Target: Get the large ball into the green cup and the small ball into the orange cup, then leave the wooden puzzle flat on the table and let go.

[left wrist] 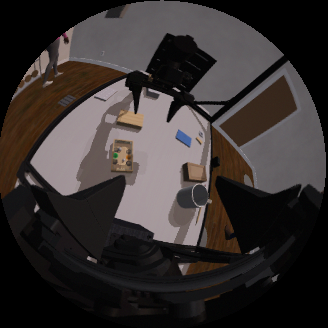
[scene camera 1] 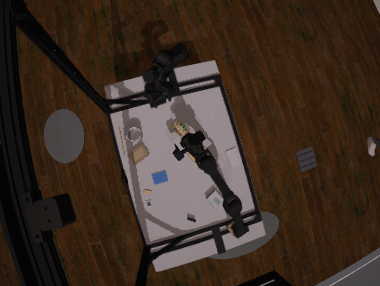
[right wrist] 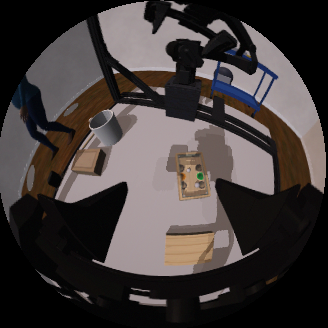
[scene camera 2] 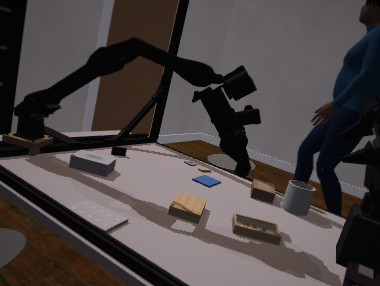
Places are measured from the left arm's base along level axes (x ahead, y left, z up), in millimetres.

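Pixels of known places: left gripper, between the fingertips: (left wrist: 171,180) (scene camera 1: 163,104) (right wrist: 179,41) (scene camera 2: 340,148); right gripper, between the fingertips: (left wrist: 151,117) (scene camera 1: 181,138) (right wrist: 172,185) (scene camera 2: 248,164); left arm's base, origin of its link: (left wrist: 124,250) (right wrist: 184,81) (scene camera 2: 376,217); right arm's base, origin of its link: (scene camera 1: 237,227) (scene camera 2: 29,136).
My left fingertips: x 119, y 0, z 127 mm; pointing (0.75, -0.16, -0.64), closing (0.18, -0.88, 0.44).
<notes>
Ahead of a thing's pixels: the offset from my left fingertips to its top centre. "pt": to the spot under its first point.
The wooden puzzle @[dx +122, dy +69, dz -225 mm] (scene camera 1: 178,126) (scene camera 2: 256,229) (left wrist: 122,169) (right wrist: 193,195), a shallow tray, lies flat on the table. In the right wrist view the green cup @[pt dx +123, dy +89, dz -228 mm] (right wrist: 200,176) is at its right side and the orange cup @[pt dx +134, dy +50, dz -228 mm] (right wrist: 183,176) at its left. Two small pale balls show inside, one (right wrist: 188,170) between the cups, another @[dx +141, dy +86, dz -232 mm] (right wrist: 197,185) below the green cup; which is larger is unclear. My right gripper (right wrist: 172,185) (left wrist: 151,117) is open and empty, above the table near the puzzle. My left gripper (left wrist: 171,180) is open and empty, raised near its own base, away from the puzzle.
A striped wooden block @[dx +289, dy +107, dz -224 mm] (scene camera 2: 188,202) (left wrist: 131,118) (right wrist: 189,248) lies near the puzzle. A brown box @[dx +170, dy -226, dz -212 mm] (scene camera 2: 263,190) (right wrist: 87,161) and a grey mug @[pt dx +55, dy -159, dz -194 mm] (scene camera 2: 298,198) (right wrist: 107,130) stand near one table edge. A blue pad @[dx +344, dy -159, dz -242 mm] (scene camera 1: 160,177), grey box @[dx +608, dy +100, dz -211 mm] (scene camera 1: 215,198) and white sheet @[dx +413, dy +308, dz -240 mm] (scene camera 1: 233,157) lie farther off.
</notes>
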